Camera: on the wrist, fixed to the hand. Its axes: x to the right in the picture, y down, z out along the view.
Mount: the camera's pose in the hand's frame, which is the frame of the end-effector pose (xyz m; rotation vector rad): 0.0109 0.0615 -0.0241 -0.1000 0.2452 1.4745
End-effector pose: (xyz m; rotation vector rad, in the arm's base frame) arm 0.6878 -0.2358 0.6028 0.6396 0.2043 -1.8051
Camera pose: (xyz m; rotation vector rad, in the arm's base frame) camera 0.7503 -0.2546 0.5879 0.6494 -0.0415 -0.2991
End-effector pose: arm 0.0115 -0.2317 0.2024 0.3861 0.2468 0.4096
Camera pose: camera -0.0070 -0.1674 0.2044 0.3651 0.1384 1.9183
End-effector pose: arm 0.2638 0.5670 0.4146 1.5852 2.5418 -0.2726
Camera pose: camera 0.3139 0.6084 0.4308 2.9339 0.8478 0.2313
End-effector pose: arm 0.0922 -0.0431 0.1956 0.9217 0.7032 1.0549
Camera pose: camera 0.0505 -0.0134 0.2387 1.2156 0.0312 2.4907
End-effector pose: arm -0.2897 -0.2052 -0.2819 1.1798 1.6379 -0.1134
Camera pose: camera -0.2607 -0.1530 -0.2517 2.0642 0.5979 1.0470
